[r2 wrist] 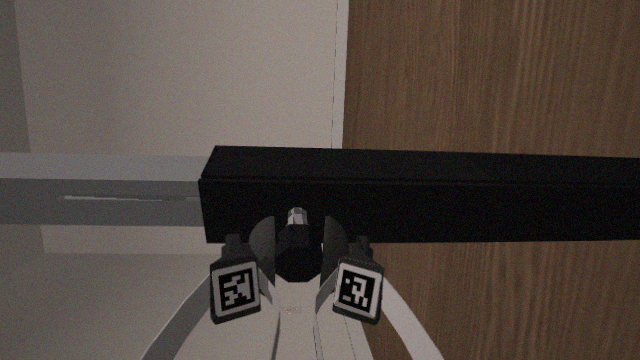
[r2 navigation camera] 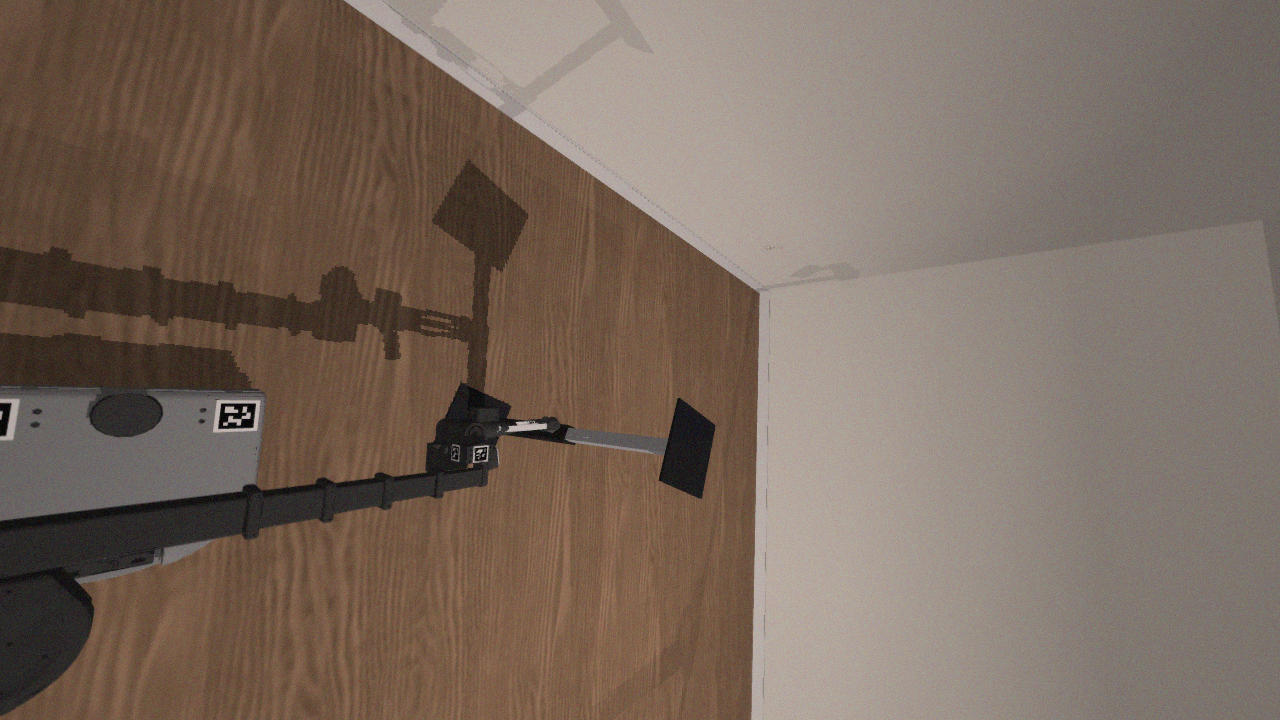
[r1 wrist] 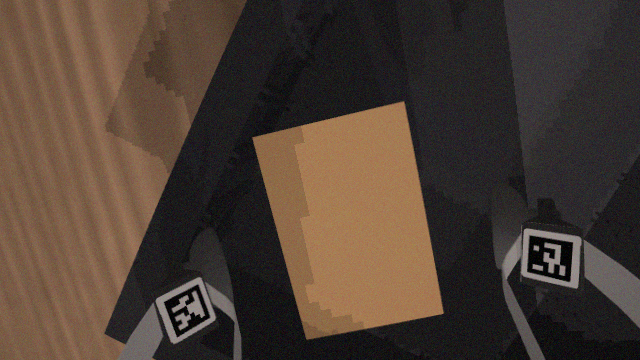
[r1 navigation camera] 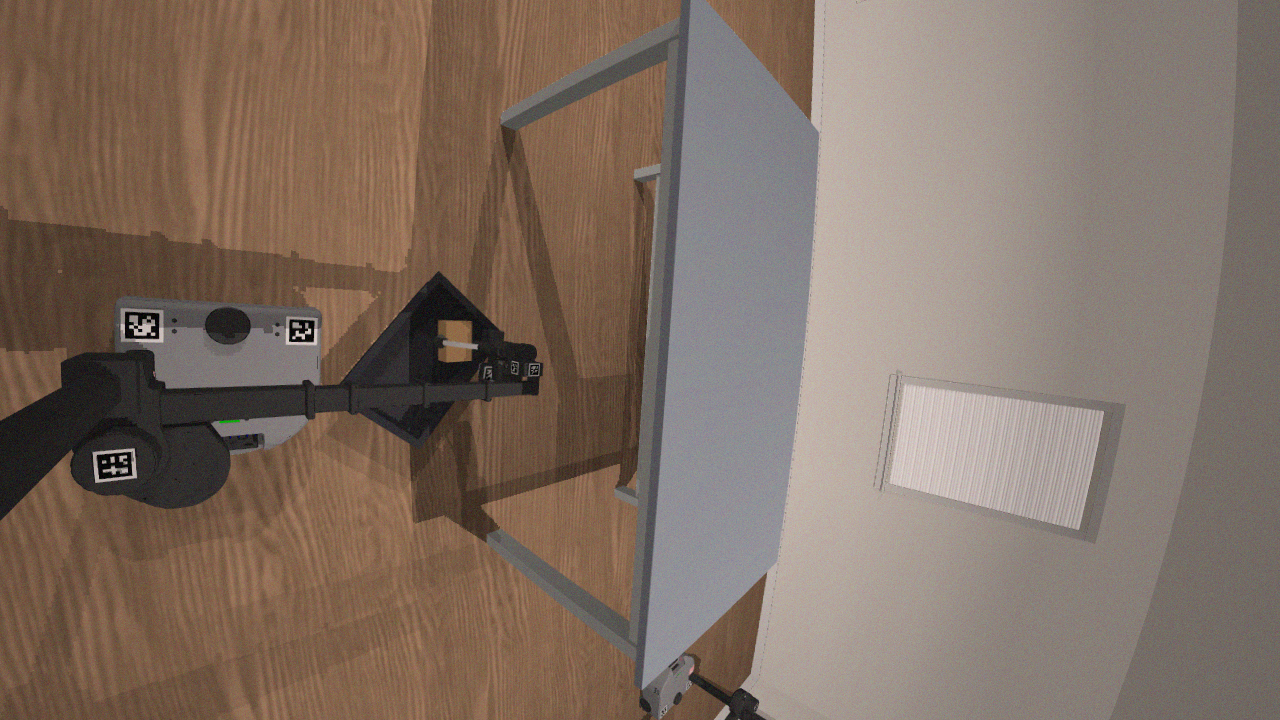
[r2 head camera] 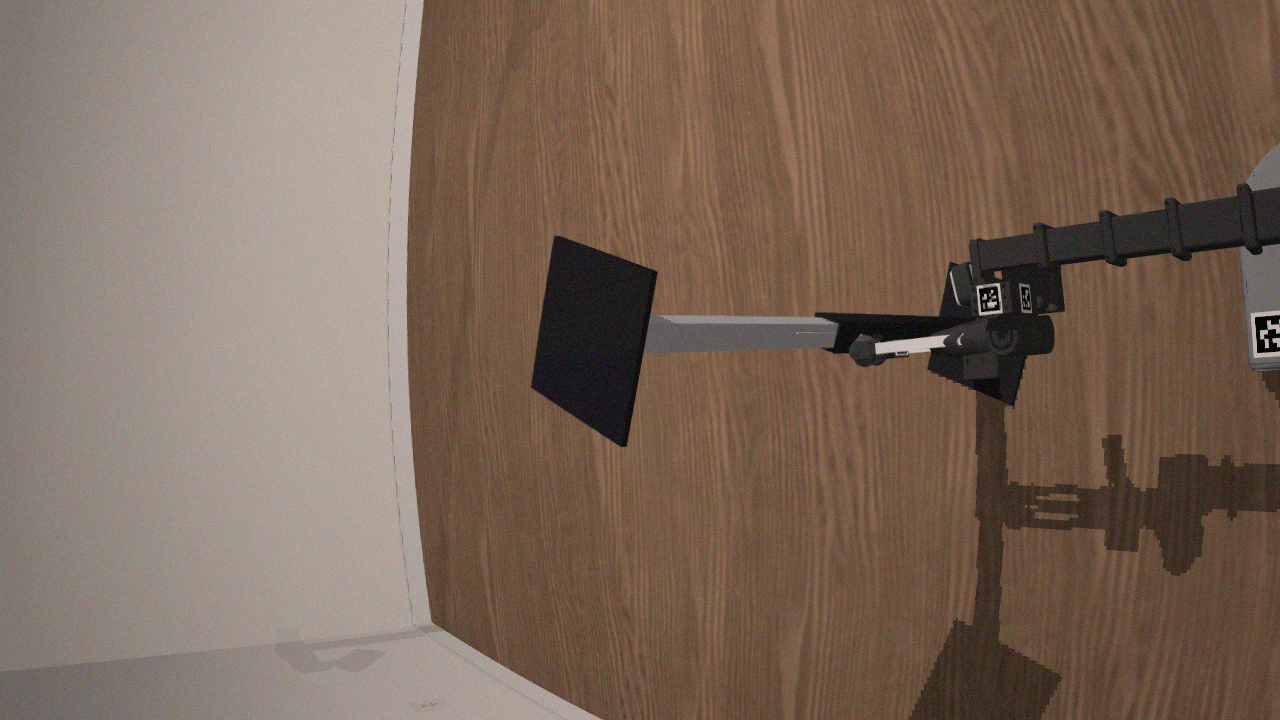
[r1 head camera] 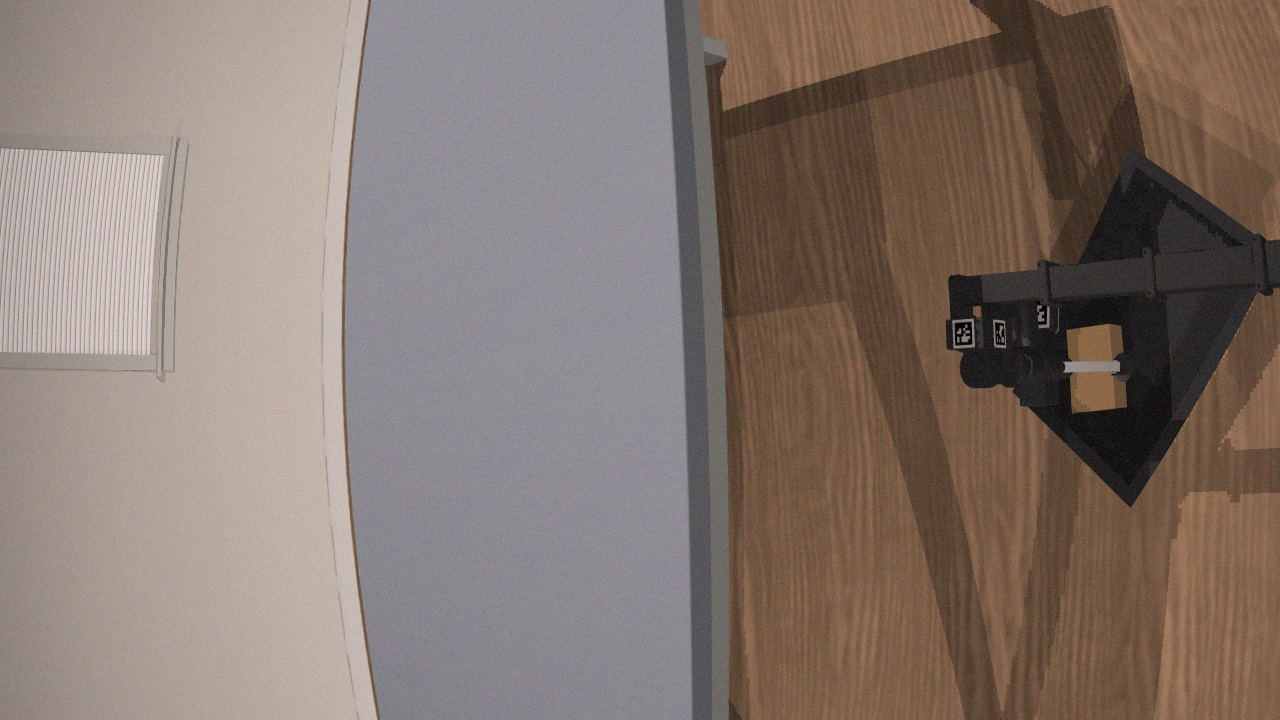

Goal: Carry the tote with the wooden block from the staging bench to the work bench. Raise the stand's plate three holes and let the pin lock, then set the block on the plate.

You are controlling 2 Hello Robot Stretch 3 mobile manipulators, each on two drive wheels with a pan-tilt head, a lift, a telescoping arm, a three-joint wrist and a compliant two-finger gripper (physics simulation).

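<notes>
The wooden block (r1 head camera: 1096, 394) (r1 navigation camera: 456, 329) (r1 wrist: 370, 215) lies in the black tote (r1 head camera: 1199, 358) (r1 navigation camera: 380, 362) (r1 wrist: 550, 60) on the floor. The r1 gripper (r1 head camera: 1120, 368) (r1 navigation camera: 442, 342) (r1 wrist: 357, 245) is open over the block, one finger on either side of it in the r1 wrist view; its height above it is unclear. The stand has a black plate (r2 head camera: 590, 340) (r2 navigation camera: 687, 447), a grey post (r2 head camera: 742, 334) (r2 navigation camera: 617, 440) and a black sleeve (r2 head camera: 886, 320) (r2 wrist: 450, 200). The r2 gripper (r2 head camera: 866, 350) (r2 navigation camera: 550, 424) (r2 wrist: 299, 245) is shut on the black pin knob (r2 wrist: 299, 260). The pin's metal shank (r2 wrist: 297, 216) shows at the sleeve; its inner end is hidden.
A blue-grey bench (r1 head camera: 519, 358) (r1 navigation camera: 725, 358) stands beyond the tote, along the wall. The r1 base (r1 navigation camera: 223, 358) is on the tote's other side. Another robot's base (r1 navigation camera: 666, 689) shows at the bench's end. Walls meet in a corner beyond the stand.
</notes>
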